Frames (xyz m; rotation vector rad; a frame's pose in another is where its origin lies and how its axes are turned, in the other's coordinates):
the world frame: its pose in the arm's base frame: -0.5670 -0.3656 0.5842 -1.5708 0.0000 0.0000
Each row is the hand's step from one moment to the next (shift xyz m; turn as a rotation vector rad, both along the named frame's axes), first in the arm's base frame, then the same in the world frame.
Working: the arm's base frame: its pose in the world frame: 0.5670 0.5842 0.3656 1.5708 0.0000 0.0000

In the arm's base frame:
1: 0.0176 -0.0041 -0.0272 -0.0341 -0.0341 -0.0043
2: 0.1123 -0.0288 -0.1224 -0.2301 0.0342 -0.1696
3: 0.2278 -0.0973 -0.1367 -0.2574 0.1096 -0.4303
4: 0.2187 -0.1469 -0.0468 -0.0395 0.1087 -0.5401
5: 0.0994 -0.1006 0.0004 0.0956 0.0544 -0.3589
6: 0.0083 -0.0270 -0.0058 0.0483 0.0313 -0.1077
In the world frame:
1: 0.0176 0.0272 -0.0041 -0.0341 0.0043 -0.0341
2: 0.1123 0.1224 -0.0288 -0.2301 0.1696 0.0342
3: 0.2278 0.1367 -0.0973 -0.2574 0.4303 0.1096
4: 0.2187 0.0468 -0.1469 -0.0395 0.5401 0.1087
5: 0.0994 -0.0004 -0.1006 0.0956 0.3589 0.0544
6: 0.0083 0.0058 -0.0270 0.0483 0.1077 0.0313

